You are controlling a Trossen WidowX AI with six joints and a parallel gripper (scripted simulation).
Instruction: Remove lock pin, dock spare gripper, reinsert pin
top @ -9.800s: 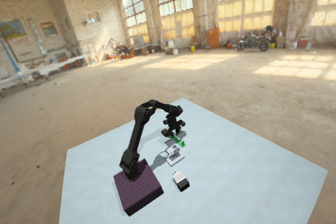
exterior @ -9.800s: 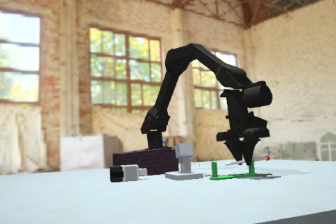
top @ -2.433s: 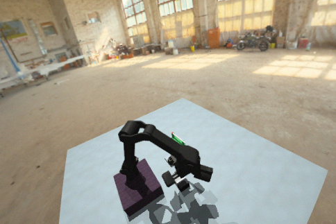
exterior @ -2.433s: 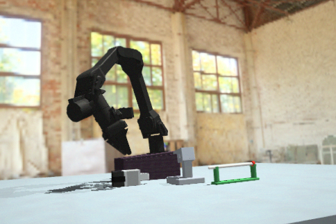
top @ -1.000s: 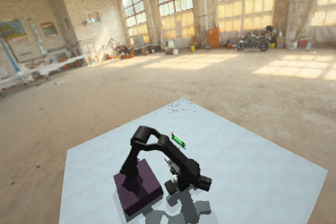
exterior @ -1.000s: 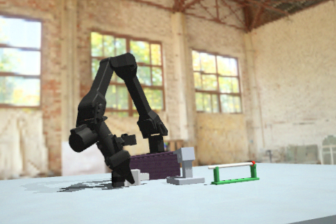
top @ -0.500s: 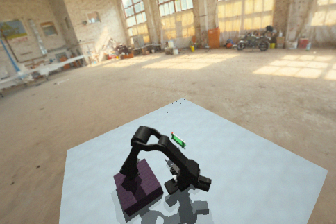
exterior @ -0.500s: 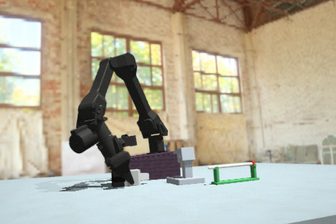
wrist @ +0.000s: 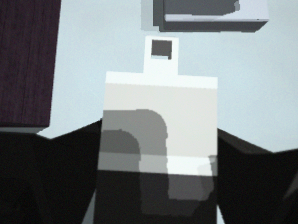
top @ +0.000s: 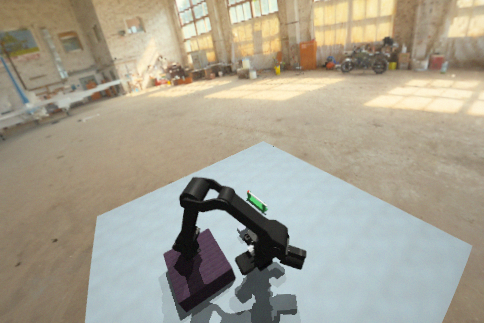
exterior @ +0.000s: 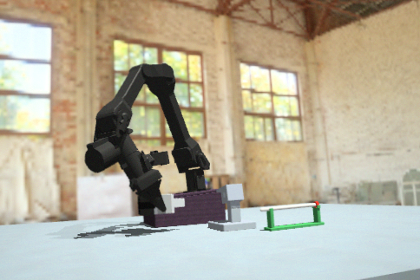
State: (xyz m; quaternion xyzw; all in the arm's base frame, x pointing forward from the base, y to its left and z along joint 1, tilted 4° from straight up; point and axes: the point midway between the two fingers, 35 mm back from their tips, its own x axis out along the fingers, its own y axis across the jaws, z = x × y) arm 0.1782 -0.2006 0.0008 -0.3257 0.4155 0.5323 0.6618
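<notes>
Right now my gripper tip is 100 mm short of the grey mount and 140 mm to the right of it. From my gripper tip the other things lie so: green rack 220 mm ahead, 230 mm to the left, 30 mm below; then spare gripper 20 mm above.
</notes>
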